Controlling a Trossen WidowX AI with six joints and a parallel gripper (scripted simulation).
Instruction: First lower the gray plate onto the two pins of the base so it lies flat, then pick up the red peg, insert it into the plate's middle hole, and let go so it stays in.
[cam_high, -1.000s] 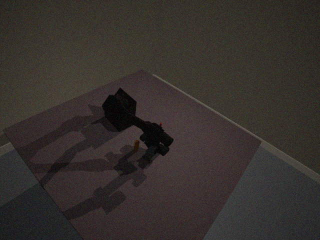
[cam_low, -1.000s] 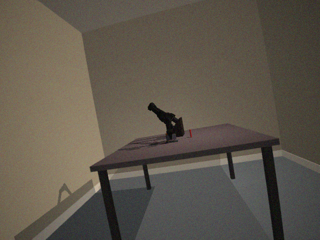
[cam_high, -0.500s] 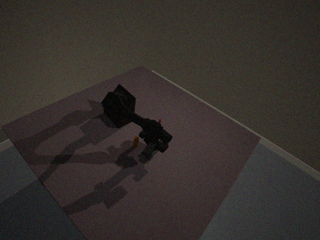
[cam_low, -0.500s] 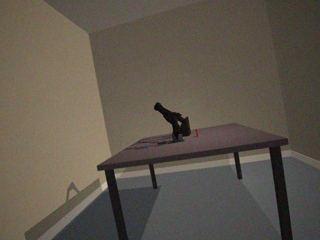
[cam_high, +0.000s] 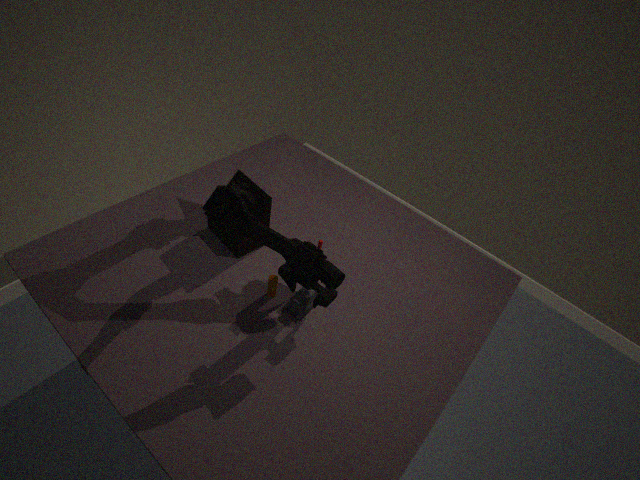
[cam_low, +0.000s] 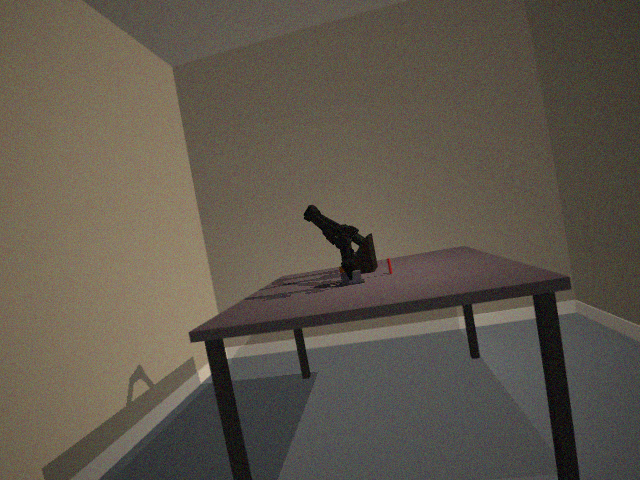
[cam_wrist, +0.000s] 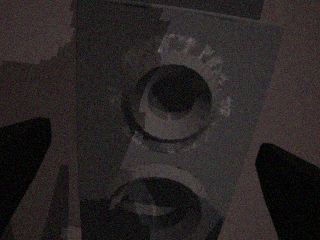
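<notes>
Right now my gripper tip is 20 mm below the gray plate. From my gripper tip the other things lie so: red peg 170 mm to the left, 130 mm behind, 20 mm above; orange cylinder 90 mm behind, 60 mm to the right, 20 mm above.
</notes>
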